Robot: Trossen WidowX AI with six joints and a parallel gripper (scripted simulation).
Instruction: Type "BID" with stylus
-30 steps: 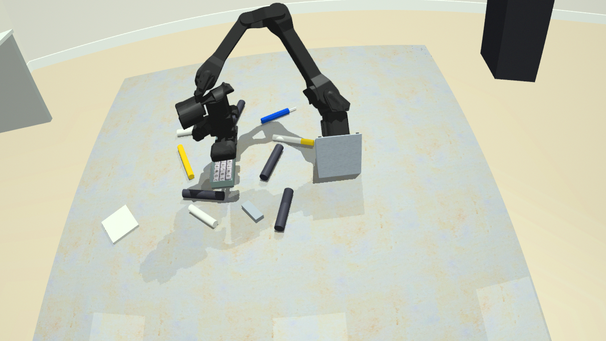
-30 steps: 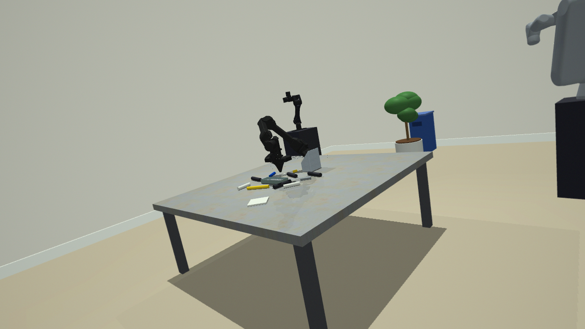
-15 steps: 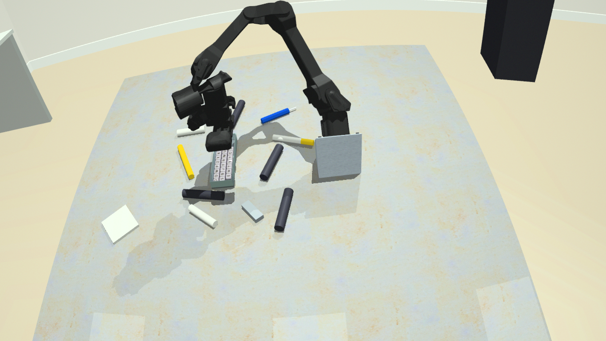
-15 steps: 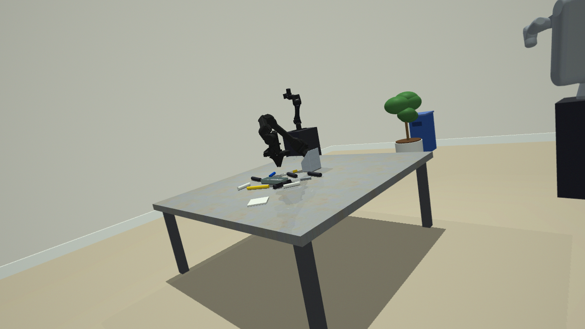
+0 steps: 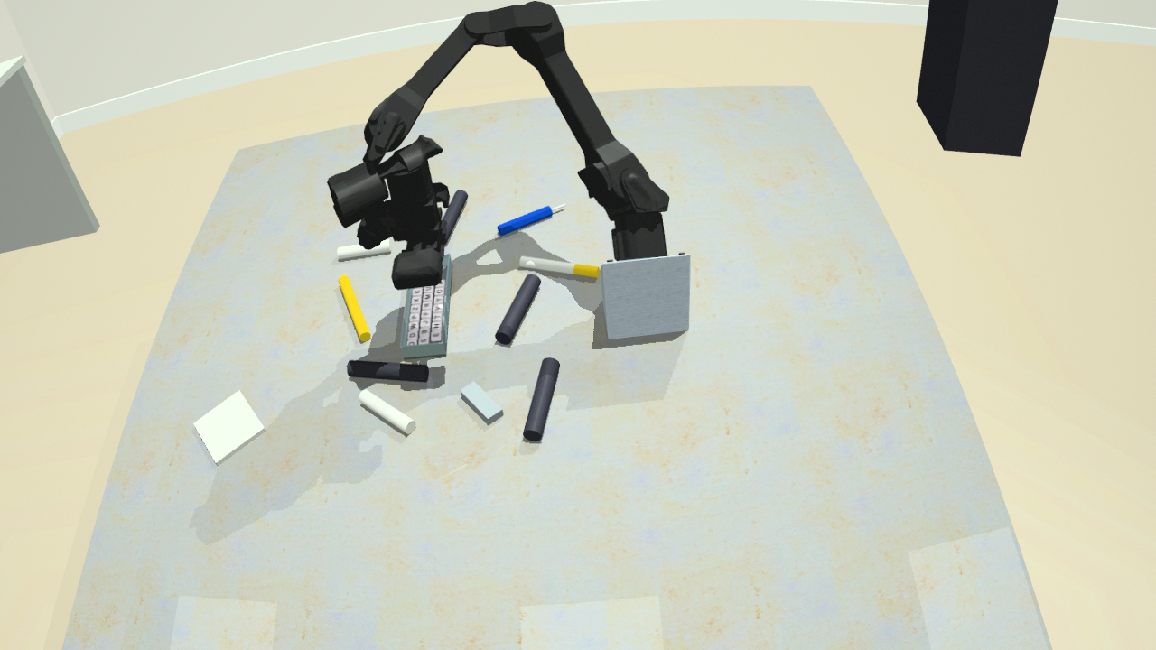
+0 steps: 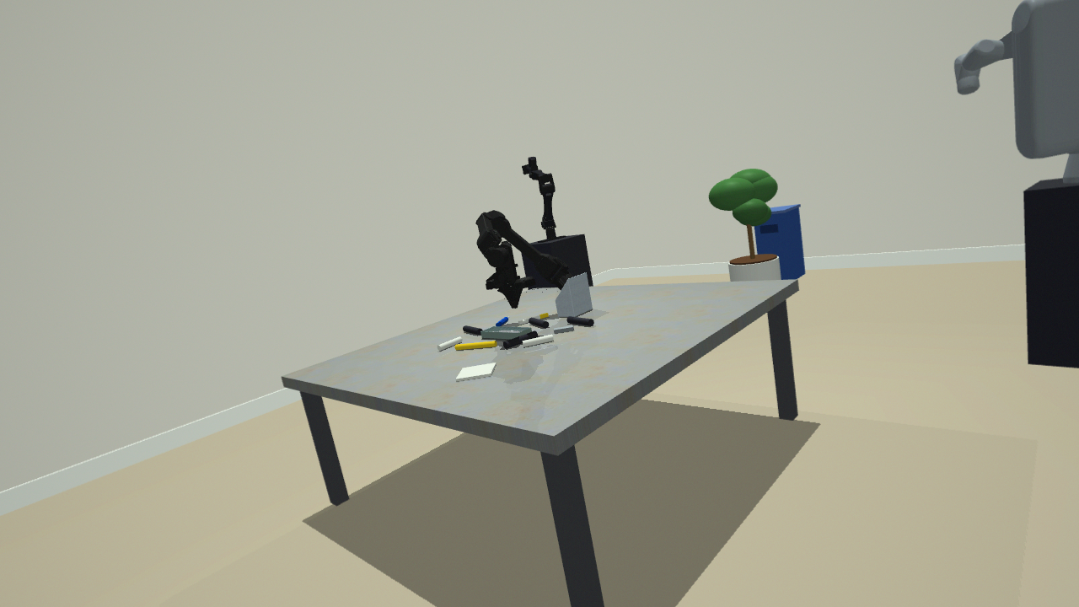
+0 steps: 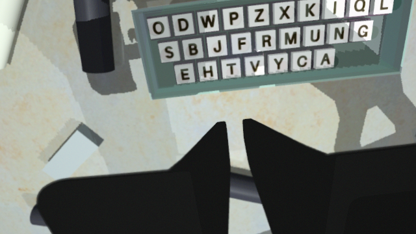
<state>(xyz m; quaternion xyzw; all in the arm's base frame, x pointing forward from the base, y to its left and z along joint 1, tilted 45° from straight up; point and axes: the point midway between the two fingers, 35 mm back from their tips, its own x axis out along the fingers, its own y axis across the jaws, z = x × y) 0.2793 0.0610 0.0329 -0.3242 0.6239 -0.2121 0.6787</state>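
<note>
The blue stylus is 24 cm to the right of my gripper tip, 12 cm behind it and 9 cm below it. From my gripper tip the other things lie so: grey block: 14 cm to the left, 9 cm below, 7 cm behind; then green keyboard tray: 8 cm below, 3 cm to the right, 3 cm ahead; then yellow cylinder: 16 cm ahead, 9 cm below, 4 cm to the right.
</note>
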